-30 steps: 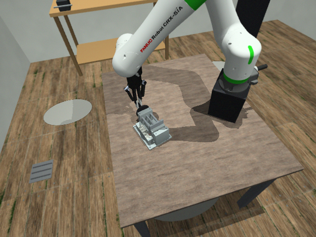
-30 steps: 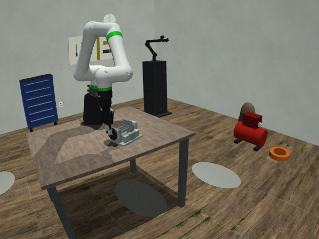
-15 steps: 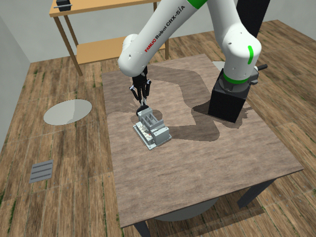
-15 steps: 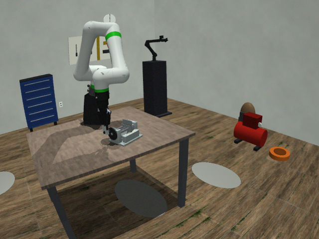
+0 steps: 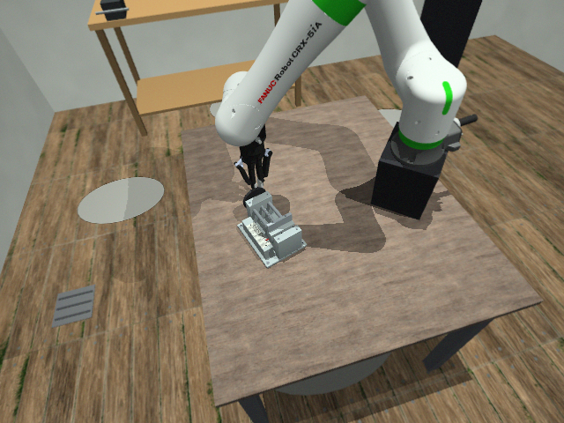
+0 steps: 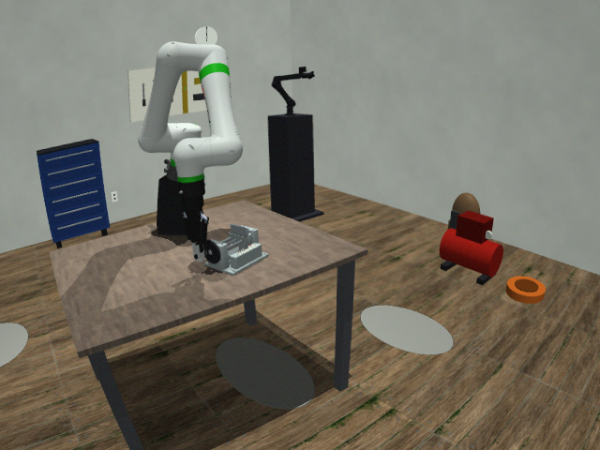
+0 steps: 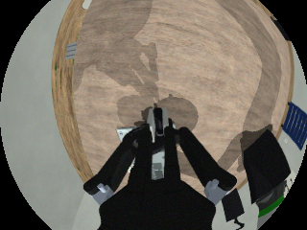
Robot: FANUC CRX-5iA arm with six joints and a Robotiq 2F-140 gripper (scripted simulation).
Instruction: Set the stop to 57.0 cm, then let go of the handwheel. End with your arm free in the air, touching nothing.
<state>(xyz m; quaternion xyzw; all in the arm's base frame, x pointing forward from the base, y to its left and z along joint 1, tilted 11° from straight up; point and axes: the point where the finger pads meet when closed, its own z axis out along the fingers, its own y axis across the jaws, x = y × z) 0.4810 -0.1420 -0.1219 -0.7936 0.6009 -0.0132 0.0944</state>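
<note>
Right now the black handwheel is 2 cm to the left of my hand and 1 cm below it.
</note>
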